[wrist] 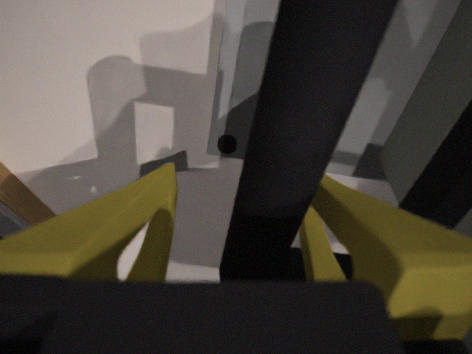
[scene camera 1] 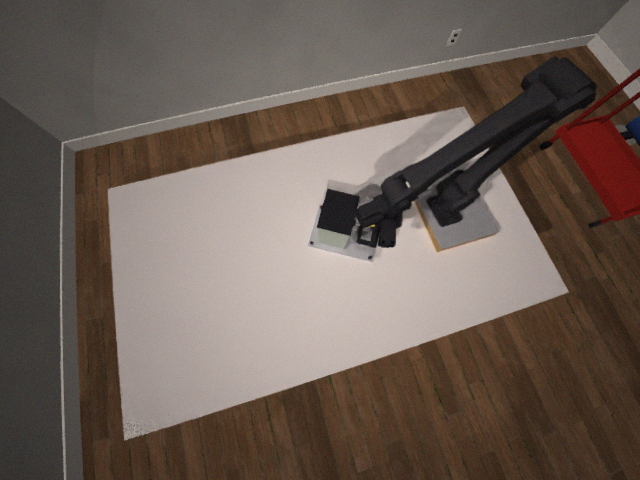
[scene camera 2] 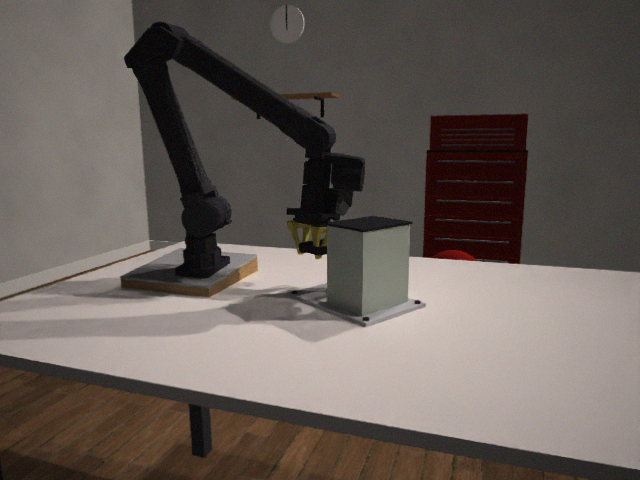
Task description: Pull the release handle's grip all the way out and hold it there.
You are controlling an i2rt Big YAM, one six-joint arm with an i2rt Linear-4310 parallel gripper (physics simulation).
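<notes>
The release handle's black grip [scene camera 1: 360,236] [scene camera 2: 313,249] [wrist: 310,100] is a dark rectangular loop beside the pale green box [scene camera 1: 333,238] [scene camera 2: 385,268] [wrist: 435,95] with a black top. In scene camera 2 the box hides part of the loop. My gripper [scene camera 1: 371,227] [scene camera 2: 310,252] [wrist: 235,176] has yellow fingers and points down from above. It is partly open, with the grip's thick outer bar running between the fingers, nearer the right finger in the wrist view. A gap shows between the bar and the left finger. How far out the grip stands is hard to tell.
The box stands on a grey mounting plate [scene camera 1: 356,254] [scene camera 2: 395,313] with dark bolts, on a white table [scene camera 1: 206,310] [scene camera 2: 491,361]. The arm's base stands on a grey, wood-edged board [scene camera 1: 473,235] [scene camera 2: 149,273]. A red cart [scene camera 1: 594,165] and a red tool cabinet [scene camera 2: 475,191] stand beyond the table.
</notes>
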